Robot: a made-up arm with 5 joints.
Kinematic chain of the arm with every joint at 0, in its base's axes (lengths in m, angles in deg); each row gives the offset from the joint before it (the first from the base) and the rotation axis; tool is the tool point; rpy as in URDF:
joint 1: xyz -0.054 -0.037 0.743 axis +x
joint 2: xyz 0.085 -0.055 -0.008 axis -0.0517 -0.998 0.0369
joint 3: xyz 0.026 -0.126 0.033 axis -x
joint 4: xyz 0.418 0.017 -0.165 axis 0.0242 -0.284 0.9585
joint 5: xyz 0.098 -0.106 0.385 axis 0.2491 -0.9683 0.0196
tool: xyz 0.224 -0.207 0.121 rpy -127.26 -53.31 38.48
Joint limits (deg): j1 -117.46..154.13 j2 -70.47..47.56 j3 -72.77..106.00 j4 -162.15..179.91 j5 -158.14..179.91
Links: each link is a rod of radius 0.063 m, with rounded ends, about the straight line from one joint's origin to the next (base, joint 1, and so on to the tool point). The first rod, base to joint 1, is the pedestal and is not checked.
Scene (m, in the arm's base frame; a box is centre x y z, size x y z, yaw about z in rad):
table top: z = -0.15
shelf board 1: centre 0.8 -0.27 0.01 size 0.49 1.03 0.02 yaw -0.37
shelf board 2: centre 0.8 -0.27 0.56 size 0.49 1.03 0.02 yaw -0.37
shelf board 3: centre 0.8 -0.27 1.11 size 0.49 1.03 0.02 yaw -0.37
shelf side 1: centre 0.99 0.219 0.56 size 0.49 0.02 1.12 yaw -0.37
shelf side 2: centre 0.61 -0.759 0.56 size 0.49 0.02 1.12 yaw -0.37
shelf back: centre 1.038 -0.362 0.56 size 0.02 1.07 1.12 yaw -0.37
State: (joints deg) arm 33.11 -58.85 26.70 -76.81 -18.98
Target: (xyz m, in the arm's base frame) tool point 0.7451 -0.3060 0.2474
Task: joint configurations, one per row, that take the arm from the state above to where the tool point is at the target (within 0.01 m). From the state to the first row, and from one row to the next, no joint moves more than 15 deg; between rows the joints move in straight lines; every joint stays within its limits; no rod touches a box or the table.
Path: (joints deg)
1: 34.53 -56.91 26.20 -64.14 -16.82
2: 35.95 -54.97 25.69 -51.47 -14.67
3: 37.37 -53.03 25.19 -38.80 -12.51

